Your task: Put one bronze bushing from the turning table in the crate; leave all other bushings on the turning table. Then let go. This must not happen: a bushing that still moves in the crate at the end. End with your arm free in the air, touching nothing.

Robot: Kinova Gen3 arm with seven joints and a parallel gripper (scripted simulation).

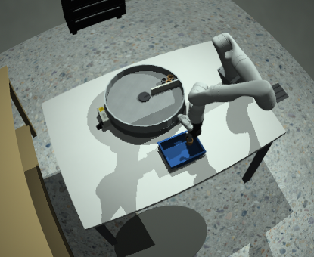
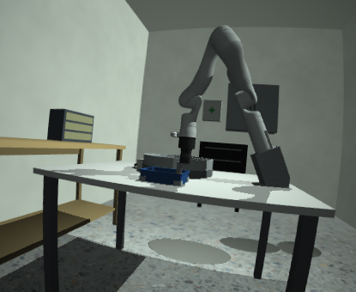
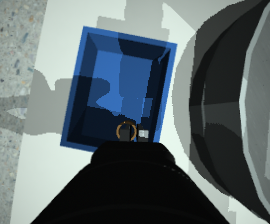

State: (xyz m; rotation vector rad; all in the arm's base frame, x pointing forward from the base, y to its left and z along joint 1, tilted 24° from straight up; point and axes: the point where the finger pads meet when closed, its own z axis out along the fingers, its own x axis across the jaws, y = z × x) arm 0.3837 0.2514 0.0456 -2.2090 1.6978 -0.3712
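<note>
Right now my hand is 50 mm short of the blue crate, 40 mm to the right of it and 20 mm above it. The rest, counted from my hand: round grey turning table: 130 mm ahead, 300 mm to the right, 10 mm above.
</note>
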